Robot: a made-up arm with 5 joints.
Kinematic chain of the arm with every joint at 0, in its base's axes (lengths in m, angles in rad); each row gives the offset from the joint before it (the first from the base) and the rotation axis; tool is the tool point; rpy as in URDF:
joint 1: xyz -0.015 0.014 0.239 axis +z
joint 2: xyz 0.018 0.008 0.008 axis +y
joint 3: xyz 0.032 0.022 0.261 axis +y
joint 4: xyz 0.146 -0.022 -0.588 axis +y
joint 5: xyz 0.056 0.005 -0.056 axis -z
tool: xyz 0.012 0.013 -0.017 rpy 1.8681 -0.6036 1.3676
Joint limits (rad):
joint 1: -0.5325..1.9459
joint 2: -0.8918..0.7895
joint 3: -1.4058..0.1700
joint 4: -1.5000..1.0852
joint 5: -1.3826..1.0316
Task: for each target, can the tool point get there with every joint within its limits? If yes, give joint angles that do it. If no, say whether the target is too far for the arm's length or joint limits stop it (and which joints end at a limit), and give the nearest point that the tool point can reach.
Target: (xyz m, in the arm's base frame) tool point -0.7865 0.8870 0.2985
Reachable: no: too far | nearest point -0.3426 0.7672 0.2854 | short by 0.460 m
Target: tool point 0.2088 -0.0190 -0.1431
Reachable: yes | joints -0.2544 0.1107 0.0420 -0.5260 0.1271
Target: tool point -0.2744 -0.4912 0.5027
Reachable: no: joint limits stop it (at a limit: joint 2, joint 3, joint 4, joint 5) | nearest point -0.1333 -0.2164 -0.0561 | short by 0.638 m
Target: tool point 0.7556 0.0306 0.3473
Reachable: yes | joints -0.0177 0.2342 -1.2461 -0.3322 -0.5310
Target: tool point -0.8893 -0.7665 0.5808
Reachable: no: too far | nearest point -0.2082 -0.1585 -0.0561 | short by 1.113 m
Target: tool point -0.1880 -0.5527 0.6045
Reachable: no: joint limits stop it (at a limit: joint 1, joint 2, joint 4, joint 5) | nearest point 0.2740 -0.1454 0.7108 | short by 0.625 m
